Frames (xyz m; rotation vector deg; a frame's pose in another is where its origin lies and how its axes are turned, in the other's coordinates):
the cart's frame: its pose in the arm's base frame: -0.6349 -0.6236 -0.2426 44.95 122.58 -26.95
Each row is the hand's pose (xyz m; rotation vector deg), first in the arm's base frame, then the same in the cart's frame.
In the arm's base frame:
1: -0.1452 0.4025 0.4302 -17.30 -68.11 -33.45
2: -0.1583 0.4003 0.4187 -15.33 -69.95 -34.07
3: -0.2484 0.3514 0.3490 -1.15 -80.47 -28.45
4: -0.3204 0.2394 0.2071 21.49 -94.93 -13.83
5: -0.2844 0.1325 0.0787 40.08 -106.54 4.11
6: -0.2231 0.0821 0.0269 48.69 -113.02 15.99
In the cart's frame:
1: -0.3841 1.0409 -0.7171 -5.56 162.11 -14.78
2: -0.3694 1.0313 -0.7161 -7.98 160.78 -17.11
3: -0.2886 0.9395 -0.6957 -12.46 150.70 -37.78
4: -0.1838 0.8182 -0.5854 -13.55 129.20 -68.13
5: -0.1411 0.7720 -0.4265 -10.05 104.41 -89.34
6: -0.1498 0.7793 -0.3324 -6.57 88.83 -97.33

